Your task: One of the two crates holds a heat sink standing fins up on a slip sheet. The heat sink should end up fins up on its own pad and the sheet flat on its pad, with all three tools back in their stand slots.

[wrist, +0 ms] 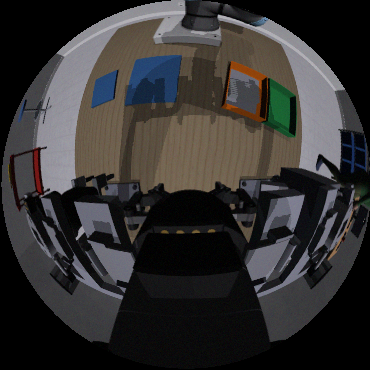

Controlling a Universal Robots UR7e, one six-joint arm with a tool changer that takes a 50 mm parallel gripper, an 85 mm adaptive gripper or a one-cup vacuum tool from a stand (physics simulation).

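Pixels of known places: arm's base at its link origin: (199, 24).
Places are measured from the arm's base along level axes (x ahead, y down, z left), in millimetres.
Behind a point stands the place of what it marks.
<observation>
The orange crate (266, 100) @(x 399, y 5, z 188 mm) stands at the upper right. In it the heat sink (239, 92) @(x 389, y 16, z 96 mm) shows as a striped grey patch, fins up, on the pale slip sheet (254, 84) @(x 325, y 42, z 173 mm); shadow blurs their edges. The green crate (282, 107) @(x 387, y 44, z 294 mm) beside it looks empty. A large blue pad (155, 80) @(x 338, y 37, z -157 mm) and a smaller blue pad (105, 89) @(x 319, y 37, z -350 mm) lie at the upper left. My gripper (189, 187) is low in the view, between stand panels, far from crates and pads. Its dark finger linkages stand wide apart at both sides of the black body, with no object seen between them. The body hides the lower parts.
Grey and black panels of the tool stand (97, 217) @(x 597, y -295, z -111 mm) rise close on both sides of the gripper. Dark parts among the left panels are too unclear to name. The arm's base plate (165, 35) @(x 106, y 2, z -131 mm) is at the top. A red frame (37, 171) stands off the table at left.
</observation>
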